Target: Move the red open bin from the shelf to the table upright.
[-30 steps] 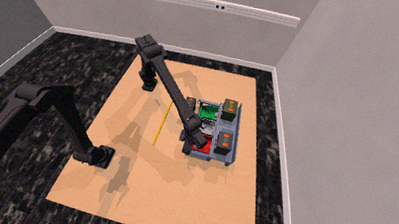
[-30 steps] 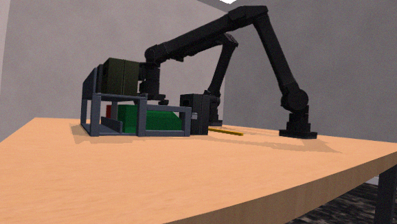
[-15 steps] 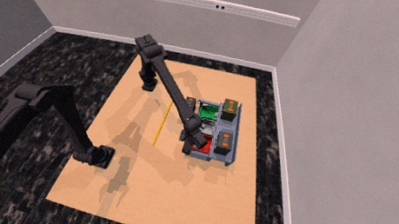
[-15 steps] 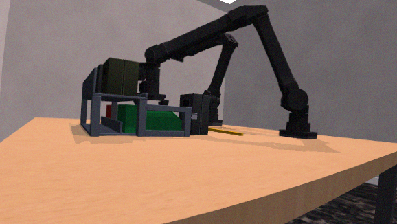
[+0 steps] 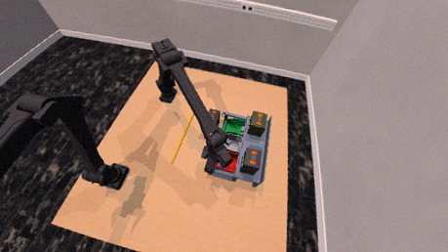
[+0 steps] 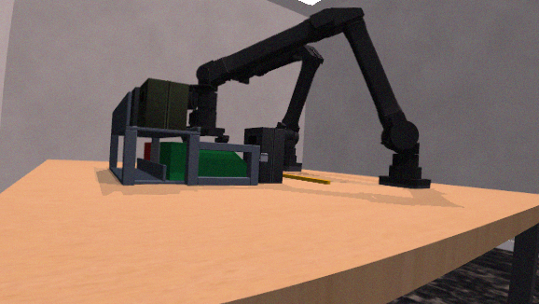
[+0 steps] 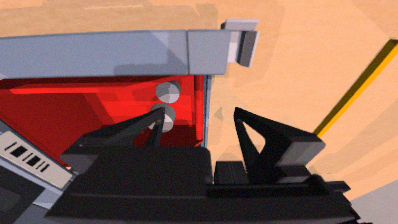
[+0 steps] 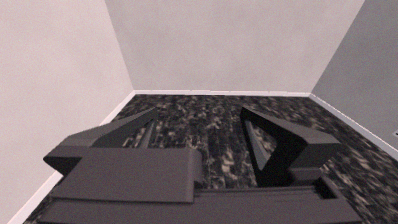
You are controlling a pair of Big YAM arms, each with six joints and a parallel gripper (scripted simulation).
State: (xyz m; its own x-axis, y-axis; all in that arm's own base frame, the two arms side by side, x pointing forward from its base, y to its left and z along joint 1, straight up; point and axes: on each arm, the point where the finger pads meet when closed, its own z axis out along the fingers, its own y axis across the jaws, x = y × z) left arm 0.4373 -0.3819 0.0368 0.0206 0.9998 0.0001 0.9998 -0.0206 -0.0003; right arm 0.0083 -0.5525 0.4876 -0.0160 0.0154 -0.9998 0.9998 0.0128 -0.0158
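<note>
Right now my left hand is 120 mm to the right of the grey bin and 80 mm short of it. Round my left hand: black box (220 mm to the left, 80 mm behind, 20 mm above); then grey shelf (120 mm to the left, 110 mm ahead, 20 mm above); then green bin (230 mm to the left, 70 mm ahead).
</note>
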